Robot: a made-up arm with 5 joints.
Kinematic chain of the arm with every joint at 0, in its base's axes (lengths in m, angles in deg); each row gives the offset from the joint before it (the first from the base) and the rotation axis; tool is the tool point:
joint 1: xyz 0 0 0.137 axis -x
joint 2: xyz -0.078 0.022 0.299 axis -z
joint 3: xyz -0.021 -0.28 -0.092 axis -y
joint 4: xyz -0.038 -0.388 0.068 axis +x
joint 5: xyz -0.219 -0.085 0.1 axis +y
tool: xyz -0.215 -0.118 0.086
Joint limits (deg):
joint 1: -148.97..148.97
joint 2: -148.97..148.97
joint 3: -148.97..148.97
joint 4: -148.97..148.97
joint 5: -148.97..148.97
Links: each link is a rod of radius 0.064 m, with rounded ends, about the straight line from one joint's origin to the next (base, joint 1, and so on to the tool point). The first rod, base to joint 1, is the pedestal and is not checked.
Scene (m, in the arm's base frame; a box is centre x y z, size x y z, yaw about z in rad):
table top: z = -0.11
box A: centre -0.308 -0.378 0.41 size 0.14 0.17 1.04 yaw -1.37
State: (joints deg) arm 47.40 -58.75 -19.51 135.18 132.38
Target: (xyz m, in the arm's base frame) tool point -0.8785 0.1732 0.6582
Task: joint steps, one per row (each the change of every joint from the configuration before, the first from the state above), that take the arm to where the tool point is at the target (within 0.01 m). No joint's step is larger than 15 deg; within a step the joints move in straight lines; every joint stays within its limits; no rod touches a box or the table.
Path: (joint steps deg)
1: 8.24 13.02 -2.25 -10.48 -8.51
2: 8.23 13.02 -2.24 -10.48 -8.51
3: 8.24 13.02 -2.25 -10.49 -8.50
4: 8.24 13.03 -2.25 -10.48 -8.51
5: 2.54 14.62 -6.12 4.86 -4.30
6: 2.54 14.63 -6.13 4.86 -4.30
7: 2.53 14.62 -6.12 4.86 -4.29

